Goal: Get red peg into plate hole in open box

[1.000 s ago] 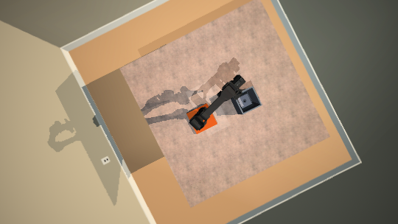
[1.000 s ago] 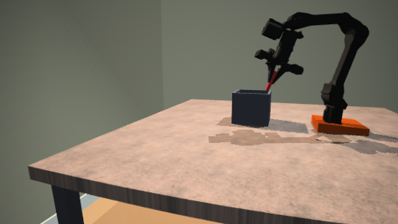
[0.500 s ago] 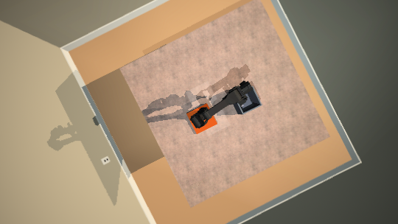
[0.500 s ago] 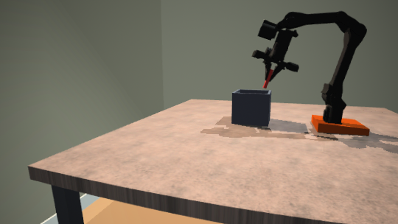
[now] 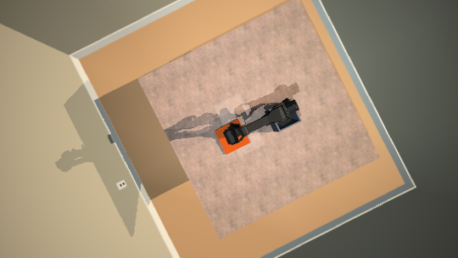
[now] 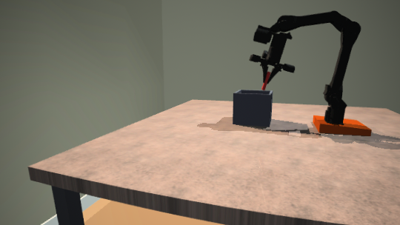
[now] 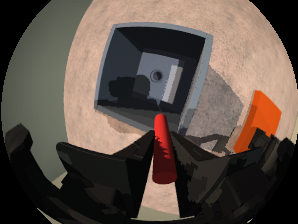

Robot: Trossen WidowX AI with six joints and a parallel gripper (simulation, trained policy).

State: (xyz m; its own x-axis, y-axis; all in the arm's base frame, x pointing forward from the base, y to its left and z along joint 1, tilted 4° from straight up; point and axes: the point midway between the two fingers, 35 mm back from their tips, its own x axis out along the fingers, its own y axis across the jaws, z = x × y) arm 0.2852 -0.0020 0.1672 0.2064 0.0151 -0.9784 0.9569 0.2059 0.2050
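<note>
Right now the grey plate is 5 cm ahead of my gripper tip, 5 cm to the right of it and 14 cm below it. The rest, counted from my gripper tip: red peg: 1 cm above.
</note>
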